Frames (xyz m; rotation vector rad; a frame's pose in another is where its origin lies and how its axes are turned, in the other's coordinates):
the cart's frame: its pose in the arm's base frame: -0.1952 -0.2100 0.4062 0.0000 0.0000 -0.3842
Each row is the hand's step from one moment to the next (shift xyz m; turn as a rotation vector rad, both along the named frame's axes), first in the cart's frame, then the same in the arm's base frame.
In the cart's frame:
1: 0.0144 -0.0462 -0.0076 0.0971 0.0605 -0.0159
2: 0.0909 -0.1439 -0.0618 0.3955 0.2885 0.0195
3: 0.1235 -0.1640 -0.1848 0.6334 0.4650 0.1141
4: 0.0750 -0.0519 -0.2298 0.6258 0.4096 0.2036
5: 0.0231 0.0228 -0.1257 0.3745 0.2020 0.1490
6: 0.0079 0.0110 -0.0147 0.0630 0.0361 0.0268
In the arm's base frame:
1: -0.0040 -0.0482 -0.0076 0.1127 0.0197 -0.0159
2: 0.0303 -0.1675 -0.0618 0.4748 0.1192 0.0195
3: 0.0530 -0.1983 -0.1848 0.7615 0.1937 0.1141
4: 0.0501 -0.0762 -0.2298 0.7337 0.1452 0.2036
5: 0.0300 0.0125 -0.1257 0.4229 0.0469 0.1490
6: 0.0114 0.0072 -0.0147 0.0719 0.0099 0.0268

